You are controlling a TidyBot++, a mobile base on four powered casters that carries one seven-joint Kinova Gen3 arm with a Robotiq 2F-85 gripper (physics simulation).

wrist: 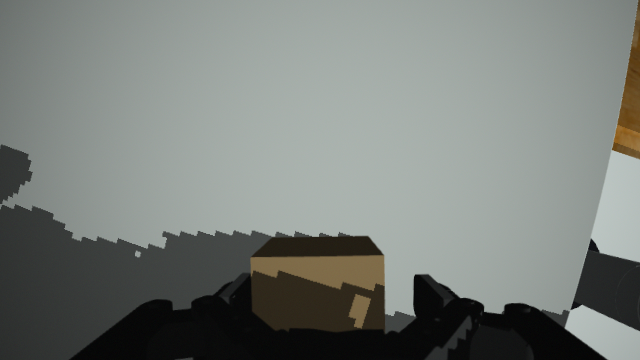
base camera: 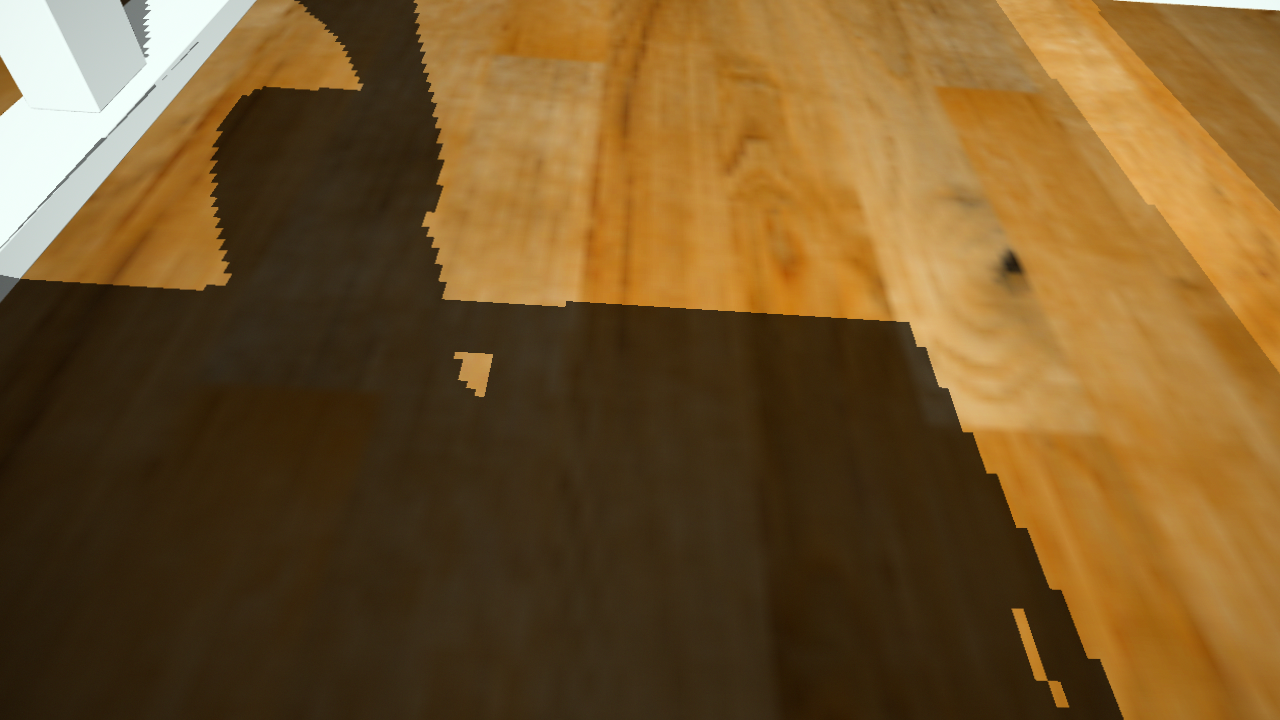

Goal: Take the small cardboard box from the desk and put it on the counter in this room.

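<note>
The small cardboard box (wrist: 318, 295) is a brown block at the lower middle of the wrist view, standing on the pale grey desk top (wrist: 350, 125). Shadow covers much of its top. My gripper (wrist: 334, 292) is open, with its black fingers on either side of the box in that view. The left finger is at or very near the box's left side, and a clear gap shows between the box and the right finger. The box's lower end is hidden by the gripper body. The counter does not show in either view.
The desk's edge runs down the right of the wrist view. Past it are wooden floor (wrist: 631, 100), a white surface (wrist: 617, 200) and a dark rounded part (wrist: 607, 277). In the base camera view, a white frame (base camera: 67, 179) borders the wooden floor (base camera: 716, 179) at the upper left.
</note>
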